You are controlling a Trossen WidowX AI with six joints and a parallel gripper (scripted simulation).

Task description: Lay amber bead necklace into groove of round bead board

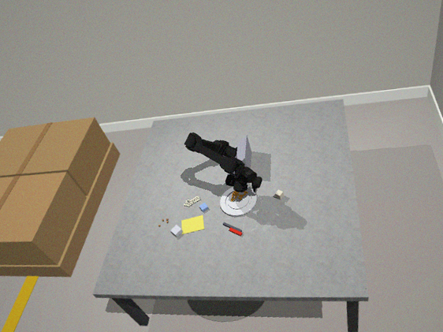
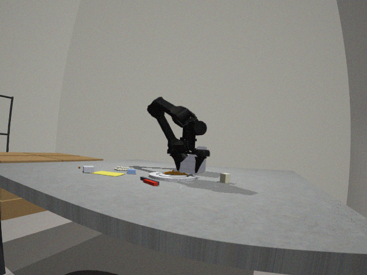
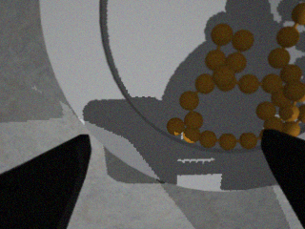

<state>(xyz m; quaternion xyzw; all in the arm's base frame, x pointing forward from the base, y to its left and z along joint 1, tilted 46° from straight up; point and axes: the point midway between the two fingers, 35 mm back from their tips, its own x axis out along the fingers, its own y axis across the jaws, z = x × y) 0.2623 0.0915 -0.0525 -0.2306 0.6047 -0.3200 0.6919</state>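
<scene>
Now: gripper tip 50 mm short of the round bead board, 40 mm to the left of it and 20 mm above it. From my gripper tip the other things lie so: blue cube (230 mm to the right, 90 mm ahead, 20 mm below); then cream cube (180 mm to the left, 30 mm ahead, 10 mm below); then red-handled tool (230 mm ahead, 40 mm to the right, 20 mm below).
</scene>
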